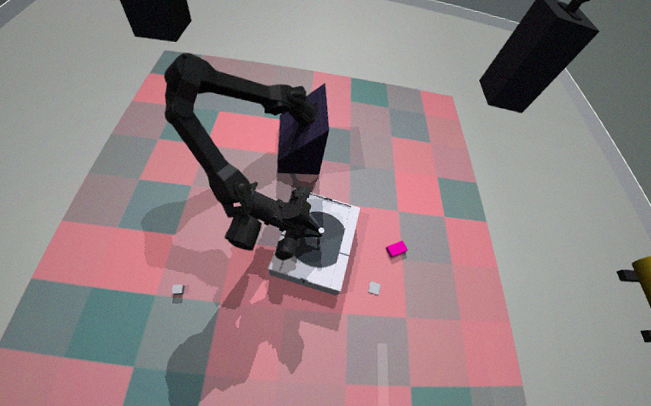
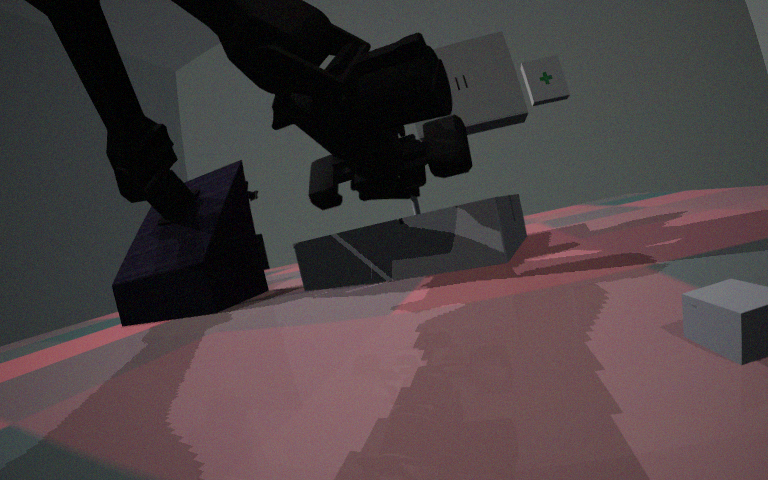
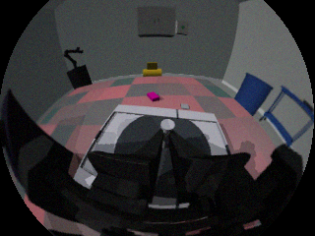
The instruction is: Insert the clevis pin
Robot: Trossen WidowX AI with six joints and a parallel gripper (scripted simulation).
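The steel clevis pin is 10 mm below my gripper tip. The rest, counted from my gripper tip: dark aluminium disc (10 mm to the right, 30 mm below); grey cube (170 mm ahead, 340 mm to the right, 80 mm below); steel tray (10 mm to the right, 40 mm below).
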